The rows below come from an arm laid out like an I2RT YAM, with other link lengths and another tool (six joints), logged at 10 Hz.
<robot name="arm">
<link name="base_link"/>
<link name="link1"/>
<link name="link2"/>
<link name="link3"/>
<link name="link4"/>
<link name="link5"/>
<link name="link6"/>
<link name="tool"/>
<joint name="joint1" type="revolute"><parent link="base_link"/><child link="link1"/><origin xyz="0 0 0.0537" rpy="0 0 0"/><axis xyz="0 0 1"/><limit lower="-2.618" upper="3.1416"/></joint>
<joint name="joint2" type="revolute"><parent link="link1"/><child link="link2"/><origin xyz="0.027 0.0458 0.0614" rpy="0 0 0"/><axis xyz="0 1 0"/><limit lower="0" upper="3.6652"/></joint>
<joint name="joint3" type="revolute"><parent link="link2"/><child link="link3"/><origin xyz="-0.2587 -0.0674 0" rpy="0 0 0"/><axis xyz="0 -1 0"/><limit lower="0" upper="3.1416"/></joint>
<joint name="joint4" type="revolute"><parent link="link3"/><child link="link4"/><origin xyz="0.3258 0.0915 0.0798" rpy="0 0 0"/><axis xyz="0 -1 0"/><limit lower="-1.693" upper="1.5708"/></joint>
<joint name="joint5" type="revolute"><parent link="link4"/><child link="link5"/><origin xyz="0.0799 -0.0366 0.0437" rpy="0 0 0"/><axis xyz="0 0 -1"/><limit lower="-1.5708" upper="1.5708"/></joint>
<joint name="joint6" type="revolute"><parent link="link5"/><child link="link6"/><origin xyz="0.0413 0 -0.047" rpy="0 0 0"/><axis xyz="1 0 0"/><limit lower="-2.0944" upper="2.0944"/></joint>
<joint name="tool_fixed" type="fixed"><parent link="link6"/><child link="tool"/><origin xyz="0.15 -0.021 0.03" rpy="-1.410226 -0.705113 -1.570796"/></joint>
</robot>
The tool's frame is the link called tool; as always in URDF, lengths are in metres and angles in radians.
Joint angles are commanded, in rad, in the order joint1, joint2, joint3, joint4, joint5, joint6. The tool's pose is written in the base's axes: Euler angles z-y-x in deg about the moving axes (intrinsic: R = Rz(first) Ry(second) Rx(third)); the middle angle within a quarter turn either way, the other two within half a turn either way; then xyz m. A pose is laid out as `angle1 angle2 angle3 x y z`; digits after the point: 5 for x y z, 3 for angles.
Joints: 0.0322, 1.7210, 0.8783, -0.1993, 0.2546, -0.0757
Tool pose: -51.185 -30.635 -156.996 0.49857 -0.01691 -0.02975
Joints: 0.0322, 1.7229, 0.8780, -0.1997, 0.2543, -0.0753
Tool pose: -51.137 -30.528 -157.110 0.49809 -0.01688 -0.03085
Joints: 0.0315, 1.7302, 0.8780, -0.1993, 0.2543, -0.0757
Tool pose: -50.966 -30.294 -157.489 0.49709 -0.01725 -0.03422
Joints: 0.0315, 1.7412, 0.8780, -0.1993, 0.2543, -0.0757
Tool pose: -50.676 -29.912 -158.068 0.49542 -0.01730 -0.03937
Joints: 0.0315, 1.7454, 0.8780, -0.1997, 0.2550, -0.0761
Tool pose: -50.538 -29.784 -158.346 0.49467 -0.01744 -0.04135
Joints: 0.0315, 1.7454, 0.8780, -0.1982, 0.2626, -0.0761
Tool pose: -50.653 -30.138 -158.536 0.49479 -0.01880 -0.04068
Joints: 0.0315, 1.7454, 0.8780, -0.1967, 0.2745, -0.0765
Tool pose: -50.785 -30.669 -158.891 0.49479 -0.02093 -0.03974
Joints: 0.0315, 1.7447, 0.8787, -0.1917, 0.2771, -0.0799
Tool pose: -50.762 -31.035 -158.758 0.49624 -0.02125 -0.03820
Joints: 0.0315, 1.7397, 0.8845, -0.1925, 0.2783, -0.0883
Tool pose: -50.500 -31.533 -158.555 0.49930 -0.02111 -0.03341
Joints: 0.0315, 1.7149, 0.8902, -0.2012, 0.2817, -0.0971
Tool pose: -50.573 -32.539 -157.817 0.50334 -0.02132 -0.02034
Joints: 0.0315, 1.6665, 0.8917, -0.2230, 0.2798, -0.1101
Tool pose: -50.518 -33.624 -156.700 0.50584 -0.02050 -0.00021
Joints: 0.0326, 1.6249, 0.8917, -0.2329, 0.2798, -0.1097
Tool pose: -51.464 -34.716 -154.936 0.50829 -0.01988 0.01806
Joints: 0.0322, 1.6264, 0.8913, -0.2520, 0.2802, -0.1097
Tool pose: -50.835 -34.007 -156.114 0.50419 -0.02029 0.01396
